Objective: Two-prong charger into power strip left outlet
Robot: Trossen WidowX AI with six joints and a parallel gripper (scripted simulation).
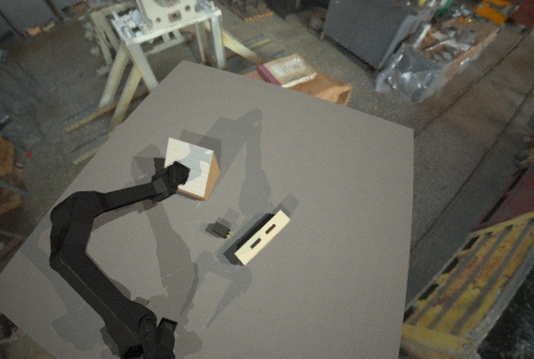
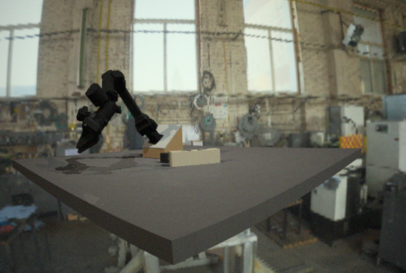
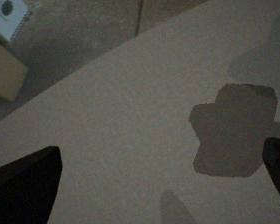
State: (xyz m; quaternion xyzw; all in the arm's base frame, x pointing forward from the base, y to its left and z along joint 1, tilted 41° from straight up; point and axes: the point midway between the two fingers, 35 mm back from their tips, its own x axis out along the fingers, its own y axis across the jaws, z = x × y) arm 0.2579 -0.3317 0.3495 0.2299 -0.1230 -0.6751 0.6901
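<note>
Right now the black two-prong charger is 3 cm behind my gripper tip, 41 cm to the left of it and 6 cm below it.
</note>
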